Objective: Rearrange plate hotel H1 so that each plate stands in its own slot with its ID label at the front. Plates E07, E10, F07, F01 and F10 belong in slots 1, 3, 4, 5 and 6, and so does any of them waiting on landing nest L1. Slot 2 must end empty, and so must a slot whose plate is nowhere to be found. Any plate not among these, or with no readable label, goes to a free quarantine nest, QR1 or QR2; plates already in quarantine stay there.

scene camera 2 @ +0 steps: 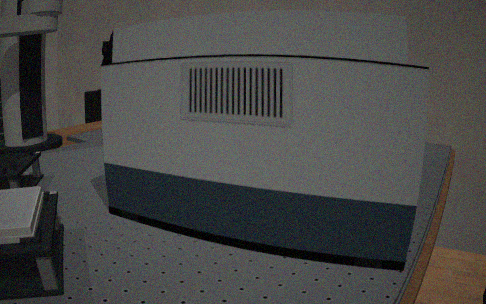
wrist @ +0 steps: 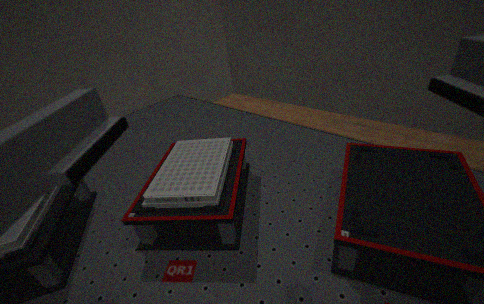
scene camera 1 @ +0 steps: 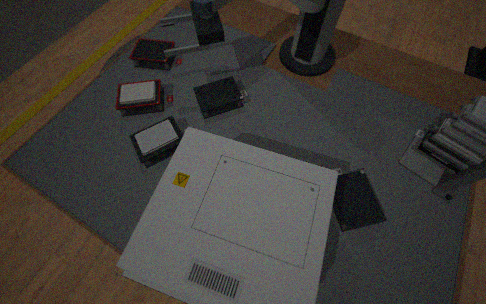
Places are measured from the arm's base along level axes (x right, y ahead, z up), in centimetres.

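Pixels of known places: gripper, fingertip midpoint: [wrist: 269, 86] [scene camera 1: 162, 37]; arm's base, origin of the base link: [scene camera 2: 27, 148] [scene camera 1: 306, 56].
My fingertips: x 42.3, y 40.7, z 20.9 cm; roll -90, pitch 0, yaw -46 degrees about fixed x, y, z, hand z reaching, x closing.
Observation:
For each thing: its top centre in the pictures, then the offset to it from my fingertips.
- red-rimmed nest QR2, middle of its top: [wrist: 407, 185] [scene camera 1: 151, 48] dz -14.2, dx +15.0, dy -4.2 cm
- white plate, middle of its top: [wrist: 192, 163] [scene camera 1: 137, 91] dz -13.2, dx +4.1, dy +16.9 cm
- light plate, middle of its top: [scene camera 2: 3, 206] [scene camera 1: 155, 135] dz -13.2, dx -14.5, dy +28.5 cm
- large white machine, middle of its top: [scene camera 2: 291, 29] [scene camera 1: 236, 214] dz +4.9, dx -53.9, dy +39.8 cm
- bare black nest, middle of its top: [scene camera 1: 217, 91] dz -13.7, dx -22.2, dy +1.5 cm
My gripper [scene camera 1: 165, 37] [wrist: 269, 86] is open and empty, its fingers wide apart; in scene camera 1 one fingertip overlaps the edge of red-rimmed nest QR2 [scene camera 1: 146, 49] [wrist: 400, 195], which is bare. Nest QR1 [scene camera 1: 118, 101] [wrist: 240, 170], also red-rimmed, bears a white plate [scene camera 1: 138, 92] [wrist: 189, 170]; the mark on the plate's front edge is too small to read. Another light plate [scene camera 1: 156, 136] [scene camera 2: 19, 212] [wrist: 22, 227] lies on a black nest without red rim. Hotel H1 [scene camera 1: 462, 137], partly cut off at the right, shows several light, ribbed edges; its slots and labels cannot be read.
A large white machine [scene camera 1: 255, 210] [scene camera 2: 320, 150] fills the front and hides part of the table. A bare black nest [scene camera 1: 218, 96] lies behind it and another black nest [scene camera 1: 359, 200] at its right. The arm's column [scene camera 1: 312, 37] [scene camera 2: 30, 85] stands at the back.

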